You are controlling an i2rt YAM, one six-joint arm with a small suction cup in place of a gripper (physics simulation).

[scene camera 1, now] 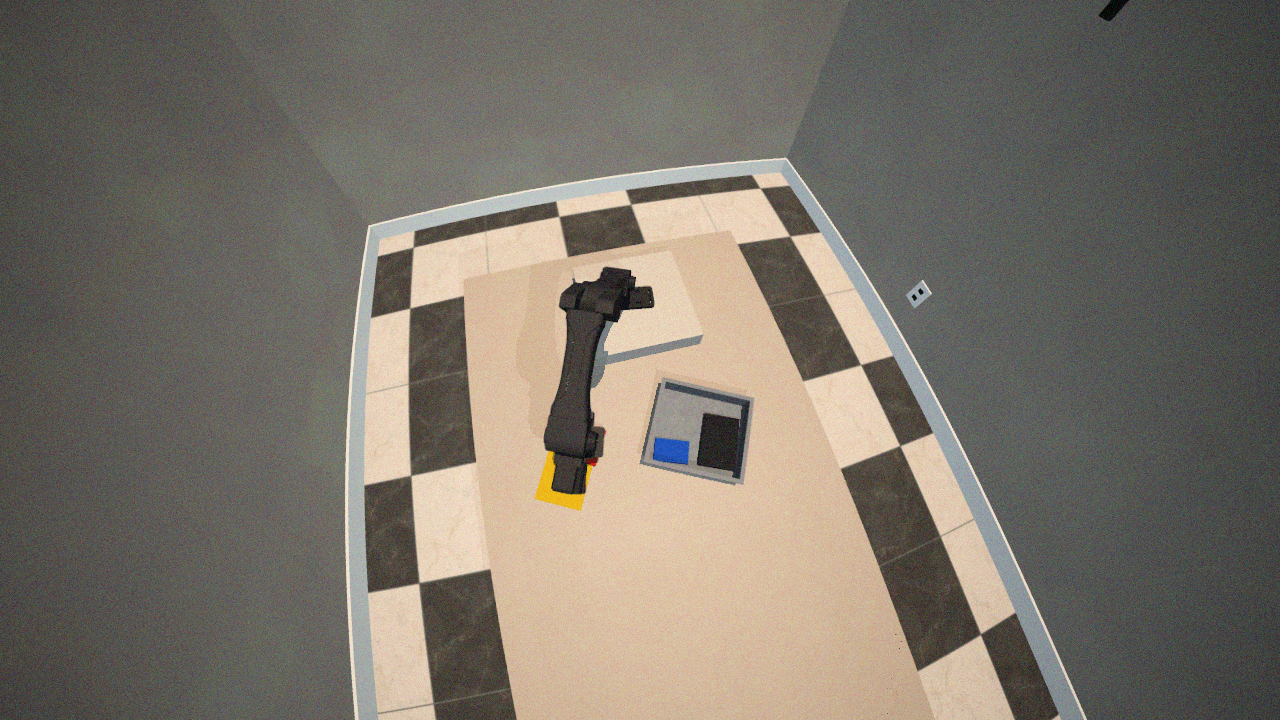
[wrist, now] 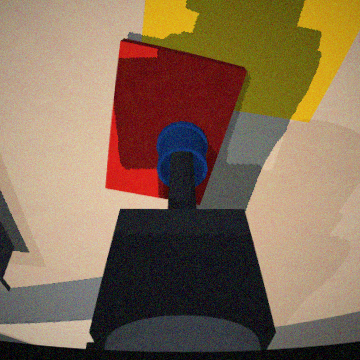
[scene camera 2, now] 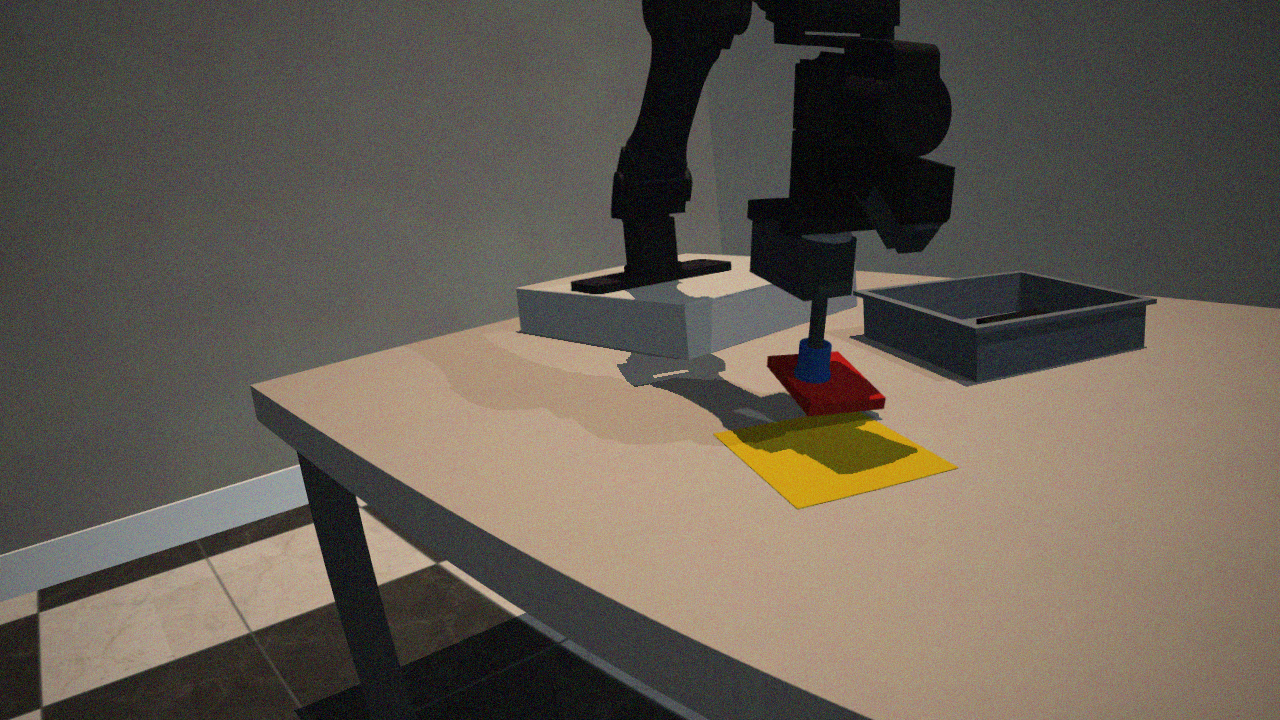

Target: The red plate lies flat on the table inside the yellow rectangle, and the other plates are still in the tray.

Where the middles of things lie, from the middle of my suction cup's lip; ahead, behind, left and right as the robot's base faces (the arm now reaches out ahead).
I see my suction cup 70 mm short of the yellow rectangle [scene camera 2: 810, 460], 60 mm to the left of it and 40 mm above it. From my suction cup the other things lie so: red plate [scene camera 2: 848, 390] (20 mm below, 10 mm to the left); then blue plate [scene camera 1: 666, 450] (210 mm to the left, 40 mm ahead, 30 mm below).
